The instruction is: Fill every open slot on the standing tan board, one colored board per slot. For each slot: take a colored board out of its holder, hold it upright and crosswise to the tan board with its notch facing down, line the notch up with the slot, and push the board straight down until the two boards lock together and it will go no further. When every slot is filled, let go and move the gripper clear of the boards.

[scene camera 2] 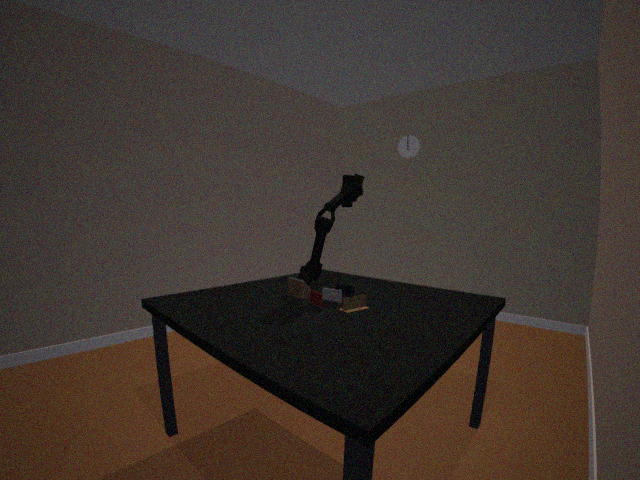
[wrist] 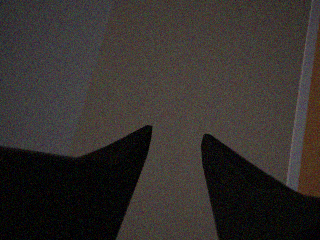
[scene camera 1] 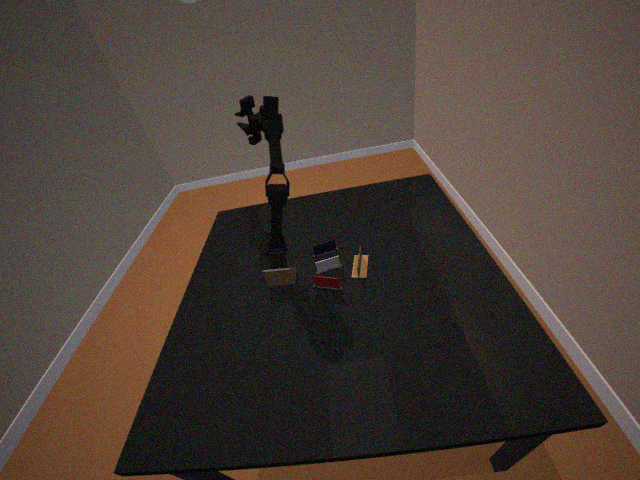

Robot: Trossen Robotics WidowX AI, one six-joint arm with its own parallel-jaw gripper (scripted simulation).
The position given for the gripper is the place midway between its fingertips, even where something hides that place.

Note:
In view: the gripper (scene camera 1: 236, 118).
The gripper shows as well in the wrist view (wrist: 176, 135).

